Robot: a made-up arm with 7 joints.
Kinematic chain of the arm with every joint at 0, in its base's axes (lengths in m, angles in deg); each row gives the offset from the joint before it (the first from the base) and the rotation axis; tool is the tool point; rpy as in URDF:
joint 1: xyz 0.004 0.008 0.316 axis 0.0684 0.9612 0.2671
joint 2: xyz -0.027 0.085 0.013 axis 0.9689 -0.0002 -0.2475
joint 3: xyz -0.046 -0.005 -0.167 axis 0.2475 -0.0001 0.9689
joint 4: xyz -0.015 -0.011 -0.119 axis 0.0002 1 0
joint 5: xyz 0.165 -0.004 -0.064 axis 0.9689 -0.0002 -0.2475
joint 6: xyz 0.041 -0.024 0.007 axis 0.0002 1 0
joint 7: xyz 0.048 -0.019 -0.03 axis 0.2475 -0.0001 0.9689
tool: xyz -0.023 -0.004 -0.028 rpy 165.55 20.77 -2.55
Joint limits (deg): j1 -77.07..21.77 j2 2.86..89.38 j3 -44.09..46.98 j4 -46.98..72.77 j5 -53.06..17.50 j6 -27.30..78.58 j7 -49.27..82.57
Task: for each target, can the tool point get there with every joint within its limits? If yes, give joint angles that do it. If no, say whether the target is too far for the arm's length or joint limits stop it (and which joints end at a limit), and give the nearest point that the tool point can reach.
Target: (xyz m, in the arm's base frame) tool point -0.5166 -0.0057 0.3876
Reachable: no: joint limits stop it (at a limit: joint 1, joint 2, joint 3, joint 4, joint 6, joint 7) | nearest point -0.3422 0.0373 -0.0234 | short by 0.449 m
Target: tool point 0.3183 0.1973 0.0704
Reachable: yes | joints -39.40 60.98 -37.01 -6.62 -5.44 -11.35 4.33
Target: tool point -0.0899 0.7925 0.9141
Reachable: no: too far | nearest point 0.1313 0.5007 0.6114 | short by 0.475 m
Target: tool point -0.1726 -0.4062 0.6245
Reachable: no: joint limits stop it (at a limit: joint 1, joint 2, joint 4, joint 6, joint 7) | nearest point 0.1021 -0.1459 0.3375 | short by 0.475 m
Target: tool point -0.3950 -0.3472 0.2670
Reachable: no: joint limits stop it (at a limit: joint 1, joint 2, joint 3, joint 7) | nearest point -0.0827 -0.0924 0.1233 | short by 0.428 m
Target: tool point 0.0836 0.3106 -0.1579
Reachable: yes | joints -13.36 39.07 -15.42 51.94 -22.06 18.97 63.61
